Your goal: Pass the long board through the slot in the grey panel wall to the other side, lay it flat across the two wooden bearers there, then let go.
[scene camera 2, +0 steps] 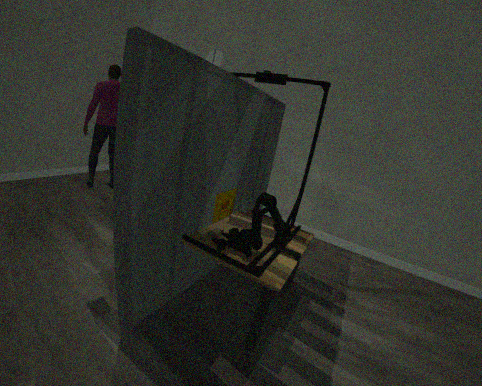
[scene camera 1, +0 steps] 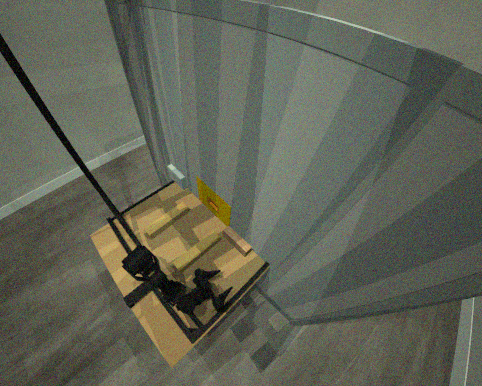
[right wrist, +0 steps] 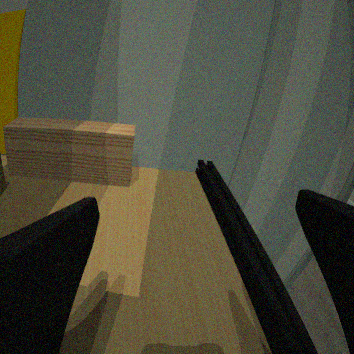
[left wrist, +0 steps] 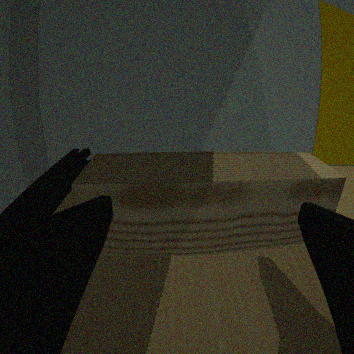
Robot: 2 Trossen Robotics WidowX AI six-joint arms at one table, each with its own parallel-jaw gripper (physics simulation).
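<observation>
The grey panel wall [scene camera 1: 280,150] [scene camera 2: 165,150] [left wrist: 140,75] [right wrist: 150,75] bears a yellow plate [scene camera 1: 223,212] [scene camera 2: 218,210] [left wrist: 336,75] [right wrist: 9,75] around its slot. Two wooden bearers [scene camera 1: 168,221] [scene camera 1: 196,251] lie apart on the table in scene camera 1. My right gripper [scene camera 1: 225,281] [right wrist: 200,204] is open and empty beyond the nearer bearer. My left gripper [scene camera 2: 220,238] [left wrist: 209,210] is open, facing a wide wooden piece [left wrist: 200,197] in front of the wall. Nothing is held. I cannot tell whether that piece is the long board; scene camera 2 is too dark to show it.
A short wooden block [scene camera 1: 236,240] [right wrist: 70,152] lies by the wall, beside the yellow plate. Black rails [scene camera 1: 172,312] [scene camera 2: 220,255] edge the tables, and a black post [scene camera 1: 55,122] [scene camera 2: 312,155] rises on each side. A person [scene camera 2: 106,110] stands beyond the wall.
</observation>
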